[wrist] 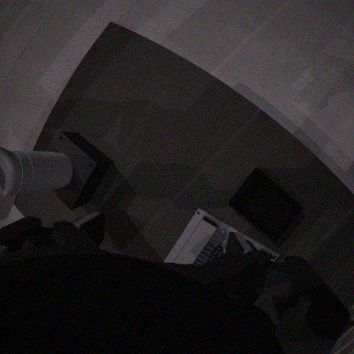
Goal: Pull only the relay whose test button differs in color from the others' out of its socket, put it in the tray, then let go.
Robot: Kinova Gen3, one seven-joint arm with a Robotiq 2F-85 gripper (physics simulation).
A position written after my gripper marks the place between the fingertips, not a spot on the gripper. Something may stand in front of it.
Observation:
In view: my gripper (163,237) and a mounting panel (218,237).

